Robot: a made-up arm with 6 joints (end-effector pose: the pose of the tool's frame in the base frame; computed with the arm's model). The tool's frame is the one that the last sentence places. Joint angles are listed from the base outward.
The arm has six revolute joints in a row. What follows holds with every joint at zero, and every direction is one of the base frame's. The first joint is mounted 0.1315 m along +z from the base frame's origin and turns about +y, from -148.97 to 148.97 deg. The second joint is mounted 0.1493 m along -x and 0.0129 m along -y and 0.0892 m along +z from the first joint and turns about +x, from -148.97 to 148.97 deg. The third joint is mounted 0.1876 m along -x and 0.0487 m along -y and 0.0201 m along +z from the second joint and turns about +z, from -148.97 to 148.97 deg. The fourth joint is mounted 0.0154 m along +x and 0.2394 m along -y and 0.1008 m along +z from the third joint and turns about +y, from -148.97 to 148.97 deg. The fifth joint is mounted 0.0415 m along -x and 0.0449 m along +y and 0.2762 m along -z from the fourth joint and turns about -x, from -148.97 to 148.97 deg. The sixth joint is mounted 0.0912 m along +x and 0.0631 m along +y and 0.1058 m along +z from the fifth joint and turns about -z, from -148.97 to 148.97 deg. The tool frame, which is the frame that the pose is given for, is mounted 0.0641 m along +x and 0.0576 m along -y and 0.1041 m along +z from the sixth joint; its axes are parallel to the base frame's.
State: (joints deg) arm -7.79 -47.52 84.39 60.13 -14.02 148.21
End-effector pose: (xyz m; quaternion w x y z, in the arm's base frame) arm -0.2063 0.0023 0.3628 0.4167 -0.7019 -0.3479 -0.4612
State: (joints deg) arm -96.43 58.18 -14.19 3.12 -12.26 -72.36
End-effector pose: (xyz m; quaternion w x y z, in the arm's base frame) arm 0.0832 -0.1810 -0.0981 0.2663 0.0441 -0.7188 0.6407
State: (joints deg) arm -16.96 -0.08 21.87 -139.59 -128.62 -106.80
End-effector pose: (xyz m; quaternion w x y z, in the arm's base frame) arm -0.1807 -0.4225 0.5915 0.7650 0.1181 0.4015 -0.4895
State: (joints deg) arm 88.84 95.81 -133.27 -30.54 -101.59 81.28
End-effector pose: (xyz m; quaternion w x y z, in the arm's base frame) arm 0.1801 0.1367 0.8882 0.4208 0.2554 0.1924 0.8489
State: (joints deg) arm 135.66 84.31 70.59 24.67 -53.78 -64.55
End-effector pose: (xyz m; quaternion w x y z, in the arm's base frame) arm 0.0339 -0.0175 0.1162 0.3398 0.8878 -0.1133 -0.2891
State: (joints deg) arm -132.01 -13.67 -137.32 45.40 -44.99 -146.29
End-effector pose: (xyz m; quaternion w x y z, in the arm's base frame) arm 0.2363 0.1185 -0.3452 0.1159 0.0458 0.9802 0.1537
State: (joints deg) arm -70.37 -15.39 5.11 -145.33 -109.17 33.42
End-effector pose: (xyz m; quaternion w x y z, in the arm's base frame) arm -0.6543 -0.2942 0.2169 0.1373 -0.1464 -0.5161 0.8327
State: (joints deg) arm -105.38 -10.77 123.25 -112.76 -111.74 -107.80
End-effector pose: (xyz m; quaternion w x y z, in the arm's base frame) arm -0.2744 0.3847 -0.0167 0.7458 -0.3382 -0.3168 -0.4785
